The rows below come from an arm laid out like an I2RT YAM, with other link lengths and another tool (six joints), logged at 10 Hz.
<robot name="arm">
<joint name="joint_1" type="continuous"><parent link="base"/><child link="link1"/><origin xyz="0 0 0.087"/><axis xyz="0 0 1"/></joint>
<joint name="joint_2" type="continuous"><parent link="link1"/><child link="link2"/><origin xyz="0.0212 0.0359 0.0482" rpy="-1.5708 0 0"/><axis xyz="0 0 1"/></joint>
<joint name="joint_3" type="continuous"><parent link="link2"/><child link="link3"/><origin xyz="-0.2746 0 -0.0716" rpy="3.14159 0 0"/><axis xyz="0 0 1"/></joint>
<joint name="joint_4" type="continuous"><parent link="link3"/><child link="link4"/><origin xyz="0.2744 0.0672 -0.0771"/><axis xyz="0 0 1"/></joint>
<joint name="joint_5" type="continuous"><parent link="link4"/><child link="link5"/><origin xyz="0.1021 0.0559 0.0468" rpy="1.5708 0 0"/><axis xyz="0 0 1"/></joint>
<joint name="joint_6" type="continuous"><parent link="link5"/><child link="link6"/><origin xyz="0.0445 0 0.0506" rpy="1.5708 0 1.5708"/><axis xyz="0 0 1"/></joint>
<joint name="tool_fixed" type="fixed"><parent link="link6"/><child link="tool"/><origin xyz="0.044 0.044 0.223" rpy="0 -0.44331 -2.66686"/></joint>
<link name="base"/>
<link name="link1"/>
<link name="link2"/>
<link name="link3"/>
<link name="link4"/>
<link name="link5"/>
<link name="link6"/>
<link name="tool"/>
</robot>
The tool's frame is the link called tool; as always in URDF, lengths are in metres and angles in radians. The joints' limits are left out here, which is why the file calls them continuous.
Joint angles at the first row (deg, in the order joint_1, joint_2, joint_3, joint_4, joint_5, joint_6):
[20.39 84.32 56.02 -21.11 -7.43 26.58]
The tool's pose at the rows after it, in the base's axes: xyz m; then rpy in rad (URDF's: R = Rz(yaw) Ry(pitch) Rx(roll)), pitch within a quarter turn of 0, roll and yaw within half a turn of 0:
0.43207 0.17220 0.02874 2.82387 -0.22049 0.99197
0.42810 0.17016 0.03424 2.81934 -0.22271 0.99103
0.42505 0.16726 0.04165 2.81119 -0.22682 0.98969
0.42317 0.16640 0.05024 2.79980 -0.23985 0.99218
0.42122 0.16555 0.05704 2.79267 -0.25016 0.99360
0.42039 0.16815 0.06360 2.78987 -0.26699 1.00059
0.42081 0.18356 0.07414 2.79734 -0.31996 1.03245
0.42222 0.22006 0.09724 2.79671 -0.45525 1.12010
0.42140 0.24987 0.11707 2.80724 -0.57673 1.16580
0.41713 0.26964 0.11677 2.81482 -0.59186 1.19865
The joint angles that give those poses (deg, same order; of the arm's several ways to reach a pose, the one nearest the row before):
[20.33 82.68 55.46 -21.39 -7.69 27.04]
[20.37 81.18 55.13 -22.31 -7.49 27.07]
[20.32 79.51 54.95 -23.34 -7.24 27.02]
[20.35 77.70 54.52 -23.75 -7.17 27.00]
[20.31 76.24 54.23 -24.21 -7.20 27.01]
[20.30 75.17 54.06 -24.23 -7.78 27.06]
[20.39 74.12 53.50 -22.54 -10.64 27.33]
[20.46 71.96 50.66 -15.82 -17.69 28.06]
[20.69 70.66 47.72 -8.56 -22.88 31.11]
[22.66 71.97 47.83 -6.74 -23.47 31.83]

